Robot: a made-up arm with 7 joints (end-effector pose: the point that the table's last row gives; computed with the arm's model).
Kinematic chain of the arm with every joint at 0, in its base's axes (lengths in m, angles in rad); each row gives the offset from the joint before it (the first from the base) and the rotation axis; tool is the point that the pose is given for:
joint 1: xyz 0 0 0.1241 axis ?
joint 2: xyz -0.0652 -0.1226 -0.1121 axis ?
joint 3: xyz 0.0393 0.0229 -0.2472 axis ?
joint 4: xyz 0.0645 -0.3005 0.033 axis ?
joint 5: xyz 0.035 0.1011 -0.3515 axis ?
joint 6: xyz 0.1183 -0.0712 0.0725 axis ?
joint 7: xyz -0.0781 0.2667 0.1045 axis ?
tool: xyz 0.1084 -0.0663 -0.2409
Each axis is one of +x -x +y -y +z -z.
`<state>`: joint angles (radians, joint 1 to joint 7).
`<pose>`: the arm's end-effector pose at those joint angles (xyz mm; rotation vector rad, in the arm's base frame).
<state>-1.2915 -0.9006 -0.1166 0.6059 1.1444 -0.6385 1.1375</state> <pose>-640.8 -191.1 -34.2 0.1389 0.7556 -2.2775</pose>
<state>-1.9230 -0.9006 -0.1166 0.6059 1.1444 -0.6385 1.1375</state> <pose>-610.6 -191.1 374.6 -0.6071 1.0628 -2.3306</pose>
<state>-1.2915 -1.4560 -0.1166 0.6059 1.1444 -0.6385 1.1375</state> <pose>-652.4 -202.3 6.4 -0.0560 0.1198 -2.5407</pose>
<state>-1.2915 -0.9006 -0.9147 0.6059 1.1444 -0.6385 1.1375</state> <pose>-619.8 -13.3 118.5 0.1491 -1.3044 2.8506</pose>
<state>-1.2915 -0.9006 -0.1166 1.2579 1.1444 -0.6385 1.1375</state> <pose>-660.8 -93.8 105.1 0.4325 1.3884 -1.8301</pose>
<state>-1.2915 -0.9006 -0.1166 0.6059 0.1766 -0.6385 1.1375</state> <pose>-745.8 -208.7 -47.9 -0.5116 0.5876 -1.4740</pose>
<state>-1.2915 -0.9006 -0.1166 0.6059 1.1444 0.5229 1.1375</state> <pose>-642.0 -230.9 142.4 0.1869 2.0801 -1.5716</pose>
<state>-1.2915 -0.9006 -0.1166 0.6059 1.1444 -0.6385 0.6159</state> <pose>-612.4 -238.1 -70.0 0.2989 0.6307 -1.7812</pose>
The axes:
joint 1: -y
joint 2: +z
joint 3: -y
joint 4: +z
joint 5: +x
joint 6: +y
joint 7: -z

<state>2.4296 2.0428 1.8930 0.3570 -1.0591 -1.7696 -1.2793</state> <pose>297.8 217.0 -135.4 -0.4867 0.4863 0.5605</pose>
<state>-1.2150 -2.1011 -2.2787 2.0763 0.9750 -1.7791 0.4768</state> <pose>-153.5 -76.3 183.7 -0.9334 0.8140 2.1722</pose>
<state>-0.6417 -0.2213 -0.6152 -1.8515 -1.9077 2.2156 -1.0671</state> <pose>-809.4 -419.7 -472.8 0.0627 -0.6707 2.3040</pose>
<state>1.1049 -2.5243 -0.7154 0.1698 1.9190 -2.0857 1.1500</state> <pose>590.5 -41.6 -506.4 -0.1885 -0.3395 0.5053</pose>
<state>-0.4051 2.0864 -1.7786 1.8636 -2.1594 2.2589 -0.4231</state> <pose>305.5 -394.1 -236.0 2.0888 0.2413 -2.1830</pose>
